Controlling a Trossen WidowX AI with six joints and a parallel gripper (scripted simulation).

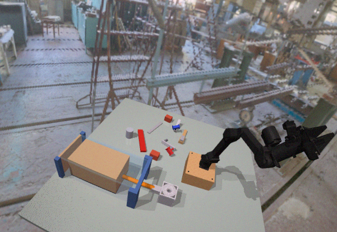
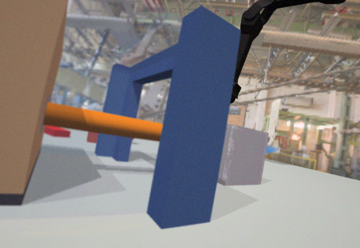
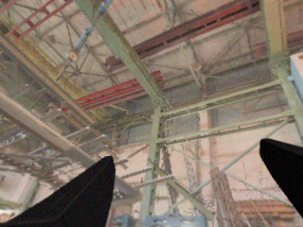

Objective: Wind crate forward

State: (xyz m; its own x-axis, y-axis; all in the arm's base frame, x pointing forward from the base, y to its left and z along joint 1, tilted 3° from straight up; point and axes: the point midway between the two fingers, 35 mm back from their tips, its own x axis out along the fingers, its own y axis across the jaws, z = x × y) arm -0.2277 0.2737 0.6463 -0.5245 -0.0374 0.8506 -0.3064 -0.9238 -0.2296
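The winch handle with red knob lies 540 mm ahead of my gripper tip, 450 mm to the right of it and 740 mm below it. The rest, counted from my gripper tip: tan tool 460 mm ahead, 630 mm to the right, 740 mm below; grey winch 410 mm ahead, 60 mm to the right, 730 mm below; blue steel frame 590 mm ahead, 40 mm to the right, 650 mm below.
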